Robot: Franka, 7 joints.
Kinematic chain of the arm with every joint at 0, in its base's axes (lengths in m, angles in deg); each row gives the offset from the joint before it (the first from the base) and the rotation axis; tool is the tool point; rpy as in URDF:
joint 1: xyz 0 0 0.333 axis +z
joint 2: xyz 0 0 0 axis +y
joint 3: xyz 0 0 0.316 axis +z
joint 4: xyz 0.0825 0 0 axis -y
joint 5: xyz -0.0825 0 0.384 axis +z
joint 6: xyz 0 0 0 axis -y
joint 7: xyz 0.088 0 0 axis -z
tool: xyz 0 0 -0.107 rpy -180 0 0
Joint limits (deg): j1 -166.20..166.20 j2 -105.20..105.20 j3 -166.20..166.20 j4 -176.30..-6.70 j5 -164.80..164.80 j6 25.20..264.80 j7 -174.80..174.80
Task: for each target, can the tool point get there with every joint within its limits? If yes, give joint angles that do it. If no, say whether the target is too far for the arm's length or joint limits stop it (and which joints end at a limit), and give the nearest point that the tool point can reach.
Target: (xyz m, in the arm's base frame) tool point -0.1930 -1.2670 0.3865
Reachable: no: too far | nearest point -0.1291 -0.8474 0.3688 | short by 0.425 m
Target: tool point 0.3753 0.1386 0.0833
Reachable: yes | joints 137.00 -70.66 -129.76 -115.43 0.72 75.50 88.10
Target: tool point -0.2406 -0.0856 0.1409
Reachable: yes | joints -88.55 -86.91 -115.96 -149.92 -32.63 83.95 -2.02
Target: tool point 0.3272 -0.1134 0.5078
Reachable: yes | joints -128.72 89.19 108.17 -157.50 102.03 111.46 15.08
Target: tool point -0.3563 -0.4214 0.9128
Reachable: yes | joints -3.90 -7.77 -123.94 -70.35 -36.62 173.31 -45.82
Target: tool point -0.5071 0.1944 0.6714
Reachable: yes | joints -72.55 -3.93 -114.12 -86.74 119.13 208.62 60.29
